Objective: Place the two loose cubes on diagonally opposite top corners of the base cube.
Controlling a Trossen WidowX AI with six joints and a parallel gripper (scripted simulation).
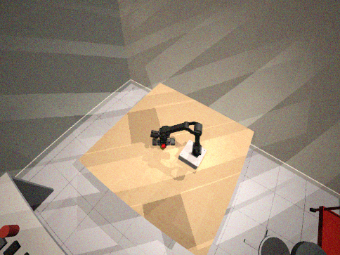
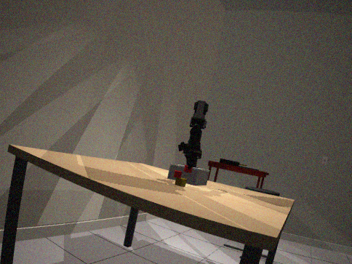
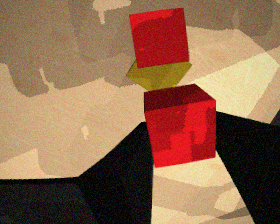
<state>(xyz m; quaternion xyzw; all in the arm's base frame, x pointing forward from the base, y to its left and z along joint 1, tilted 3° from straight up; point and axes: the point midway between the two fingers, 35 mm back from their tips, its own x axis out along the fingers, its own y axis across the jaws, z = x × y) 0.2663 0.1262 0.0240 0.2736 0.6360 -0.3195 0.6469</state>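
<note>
My gripper tip is 2 cm short of the yellow cube, 2 cm to the left of it and 7 cm above it.
</note>
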